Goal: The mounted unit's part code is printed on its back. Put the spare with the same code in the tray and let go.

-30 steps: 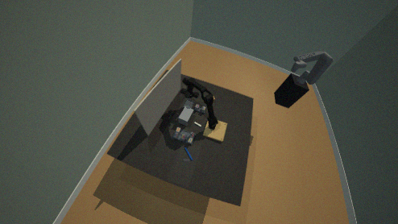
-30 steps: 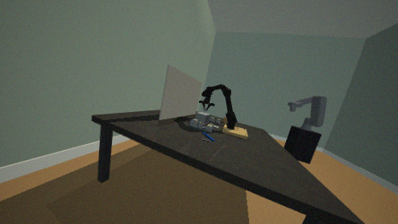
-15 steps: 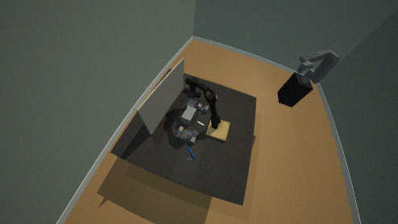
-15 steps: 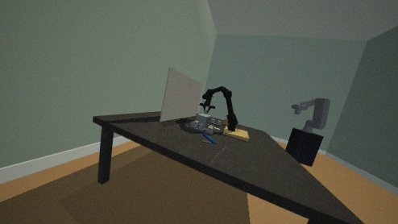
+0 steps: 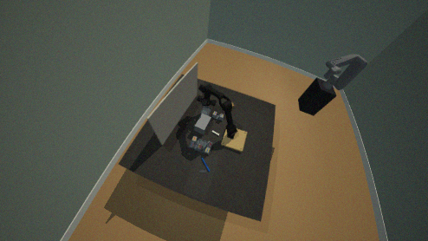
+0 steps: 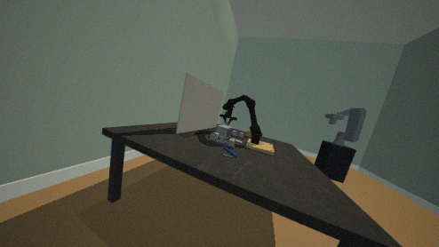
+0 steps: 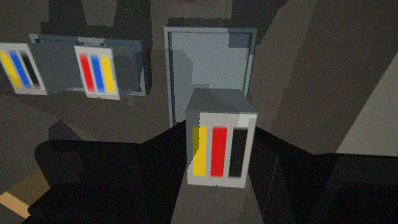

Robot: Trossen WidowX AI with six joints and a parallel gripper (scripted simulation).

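The grey tray lies 10 mm behind my gripper tip, 10 mm to the left of it and 90 mm below it. From my gripper tip the other things lie so: tall grey panel 210 mm ahead, 170 mm to the left, 130 mm above; then mounted unit 40 mm behind, 200 mm to the left, 40 mm below.
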